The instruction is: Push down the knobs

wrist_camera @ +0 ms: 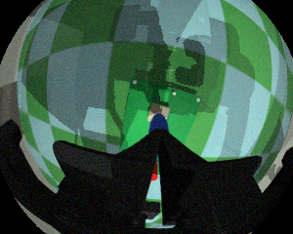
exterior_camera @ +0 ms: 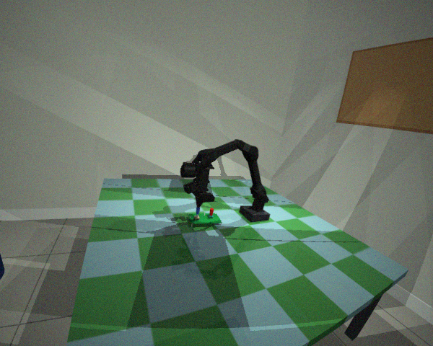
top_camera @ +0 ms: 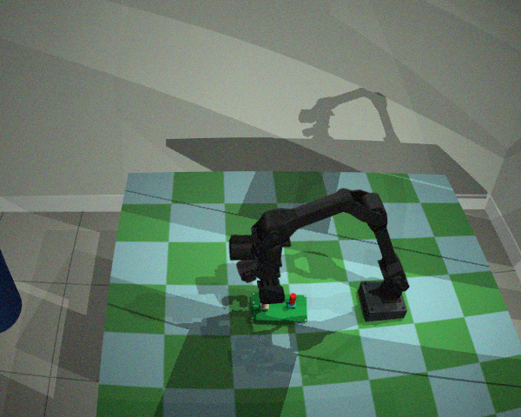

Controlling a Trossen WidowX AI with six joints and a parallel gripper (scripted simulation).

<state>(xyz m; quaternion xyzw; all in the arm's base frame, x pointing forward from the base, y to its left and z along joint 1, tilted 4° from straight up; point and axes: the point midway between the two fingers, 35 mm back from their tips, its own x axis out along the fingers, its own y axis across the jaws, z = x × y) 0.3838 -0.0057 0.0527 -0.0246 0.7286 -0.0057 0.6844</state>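
The blue knob lies 2 cm below my gripper tip. The rest, counted from my gripper tip: red knob: 8 cm behind, 4 cm below.
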